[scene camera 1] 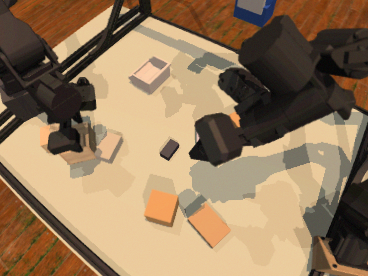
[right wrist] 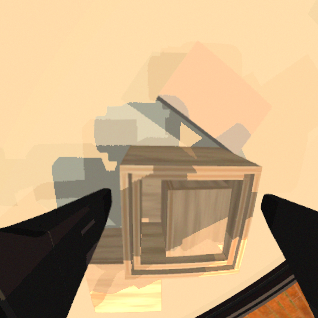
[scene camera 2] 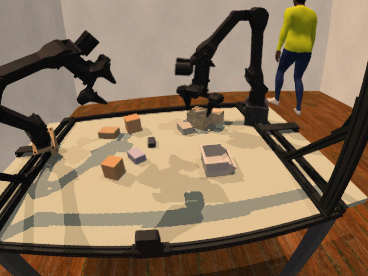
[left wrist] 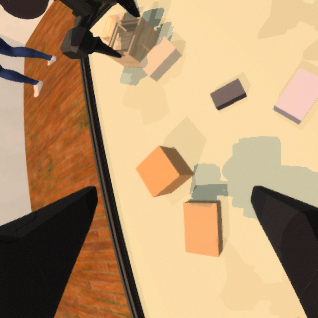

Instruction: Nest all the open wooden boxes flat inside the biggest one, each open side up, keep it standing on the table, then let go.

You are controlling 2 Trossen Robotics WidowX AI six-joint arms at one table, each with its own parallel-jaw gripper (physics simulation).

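Frame: origin at the left arm's base, x ahead, y left, z up, level; millimetres.
Seen in the pictures: left gripper, fingertip midpoint: (scene camera 2: pixel 111 93) (left wrist: pixel 175 193); right gripper, fingertip midpoint: (scene camera 1: pixel 80 136) (right wrist: pixel 187 198) (scene camera 2: pixel 197 113) (left wrist: pixel 128 36); left arm's base at its link origin: (scene camera 1: pixel 347 256) (scene camera 2: pixel 42 140); right arm's base at its link origin: (scene camera 1: pixel 16 84) (scene camera 2: pixel 257 102).
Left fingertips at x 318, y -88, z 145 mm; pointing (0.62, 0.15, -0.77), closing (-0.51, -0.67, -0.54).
Note:
Pixels of each thing's top centre, then the offset from my left fingertips to it.
- biggest open wooden box at its top centre: (right wrist: pixel 189 229) (left wrist: pixel 121 35) (scene camera 1: pixel 73 137) (scene camera 2: pixel 199 111) 337 mm ahead, 17 mm right, 138 mm down
- smaller wooden box at its top centre: (right wrist: pixel 197 224) (left wrist: pixel 121 40) 335 mm ahead, 11 mm right, 145 mm down
- light wooden block at its top centre: (right wrist: pixel 124 290) (left wrist: pixel 112 24) (scene camera 1: pixel 50 133) (scene camera 2: pixel 215 111) 417 mm ahead, 18 mm right, 154 mm down
- pale block at its top centre: (right wrist: pixel 218 100) (left wrist: pixel 155 55) (scene camera 1: pixel 107 145) (scene camera 2: pixel 184 124) 261 mm ahead, 35 mm right, 173 mm down
- pinkish open tray at its top centre: (scene camera 2: pixel 217 152) (scene camera 1: pixel 148 67) 241 mm ahead, 298 mm right, 149 mm down
- dark block at its top centre: (left wrist: pixel 226 92) (scene camera 1: pixel 169 148) (scene camera 2: pixel 151 140) 107 mm ahead, 73 mm right, 182 mm down
- lilac block at its top centre: (left wrist: pixel 300 93) (scene camera 2: pixel 135 152) 32 mm ahead, 138 mm right, 175 mm down
The biggest open wooden box (scene camera 1: pixel 86 157) (scene camera 2: pixel 198 121) (left wrist: pixel 145 39) (right wrist: pixel 190 156) stands on the table, open side up. In the right wrist view another box rim runs close inside its walls, and a smaller wooden box (right wrist: pixel 200 215) sits inside toward the right; its facing is hard to tell. My right gripper (scene camera 2: pixel 199 111) (left wrist: pixel 128 36) (right wrist: pixel 187 198) is open and empty above the boxes, one finger on each side of them in the right wrist view; it partly hides them in scene camera 1. My left gripper (scene camera 2: pixel 109 93) (left wrist: pixel 175 193) is open and empty, high above the table.
A light wooden block (scene camera 2: pixel 217 116) (right wrist: pixel 125 295) and a pale block (scene camera 1: pixel 109 146) (scene camera 2: pixel 184 128) stand beside the boxes. A pinkish open tray (scene camera 1: pixel 150 75), a dark block (scene camera 1: pixel 170 149), a lilac block (scene camera 2: pixel 136 155) and orange blocks (scene camera 1: pixel 161 207) (left wrist: pixel 202 228) are on the table.

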